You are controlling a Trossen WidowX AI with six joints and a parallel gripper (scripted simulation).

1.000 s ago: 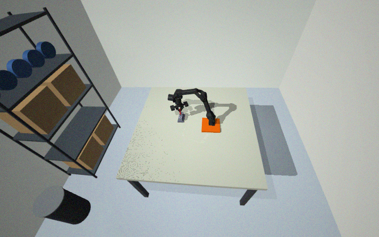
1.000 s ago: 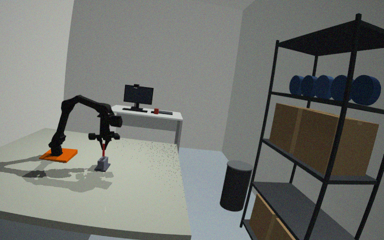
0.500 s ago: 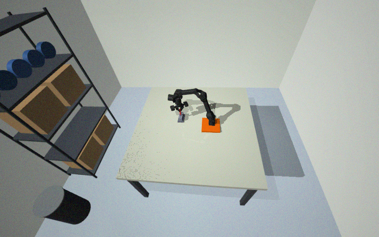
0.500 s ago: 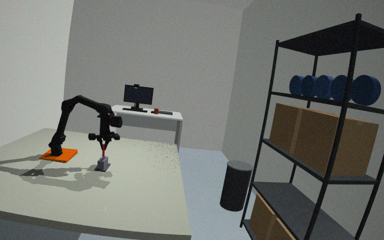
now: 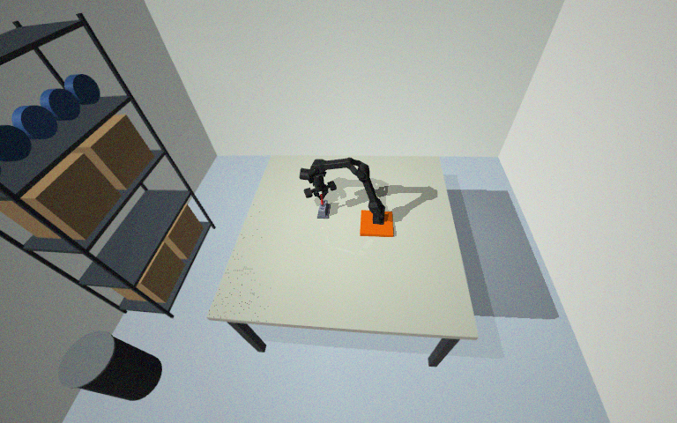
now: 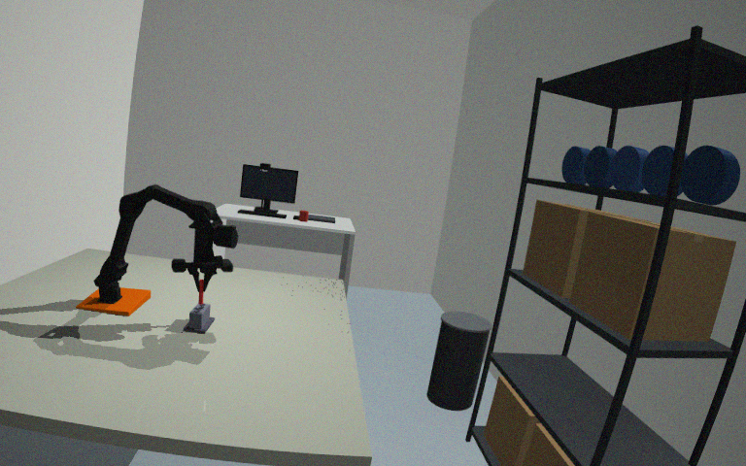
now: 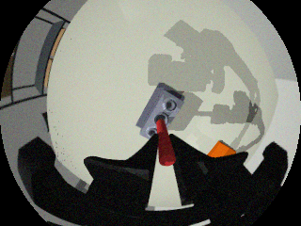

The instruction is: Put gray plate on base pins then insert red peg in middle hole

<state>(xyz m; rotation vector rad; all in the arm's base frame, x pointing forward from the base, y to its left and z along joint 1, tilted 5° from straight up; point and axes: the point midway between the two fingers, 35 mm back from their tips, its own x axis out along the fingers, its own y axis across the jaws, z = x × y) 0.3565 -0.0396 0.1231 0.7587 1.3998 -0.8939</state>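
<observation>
My gripper tip is now 7 cm above the gray plate. From my gripper tip the other things lie so: red peg (right at my gripper tip); then dark base (11 cm below).
</observation>
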